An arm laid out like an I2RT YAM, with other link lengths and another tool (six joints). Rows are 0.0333 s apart.
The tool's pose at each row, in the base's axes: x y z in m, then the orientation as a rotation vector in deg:
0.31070 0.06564 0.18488 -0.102 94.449 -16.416
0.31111 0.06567 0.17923 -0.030 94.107 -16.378
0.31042 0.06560 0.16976 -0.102 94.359 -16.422
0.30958 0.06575 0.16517 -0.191 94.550 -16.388
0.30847 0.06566 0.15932 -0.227 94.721 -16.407
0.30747 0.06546 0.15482 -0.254 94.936 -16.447
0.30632 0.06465 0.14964 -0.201 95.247 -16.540
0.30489 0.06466 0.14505 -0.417 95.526 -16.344
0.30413 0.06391 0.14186 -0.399 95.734 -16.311
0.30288 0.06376 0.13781 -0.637 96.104 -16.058
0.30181 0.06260 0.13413 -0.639 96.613 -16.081
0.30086 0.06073 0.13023 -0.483 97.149 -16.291
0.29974 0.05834 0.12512 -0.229 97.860 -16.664
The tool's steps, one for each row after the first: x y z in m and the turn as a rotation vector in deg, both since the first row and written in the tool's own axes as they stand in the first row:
0.00549 0.00116 0.00079 0.057 -0.332 0.093
0.01485 0.00274 0.00079 0.014 -0.089 0.002
0.01941 0.00360 0.00026 -0.083 0.088 -0.048
0.02527 0.00442 -0.00040 -0.111 0.254 -0.094
0.02982 0.00490 -0.00103 -0.125 0.466 -0.150
0.03515 0.00489 -0.00165 -0.069 0.786 -0.193
0.03979 0.00552 -0.00273 -0.355 1.024 -0.234
0.04312 0.00526 -0.00311 -0.389 1.229 -0.216
0.04724 0.00566 -0.00403 -0.735 1.552 -0.243
0.05116 0.00504 -0.00461 -0.778 2.056 -0.293
0.05540 0.00380 -0.00492 -0.609 2.617 -0.355
0.06093 0.00226 -0.00522 -0.298 3.373 -0.465

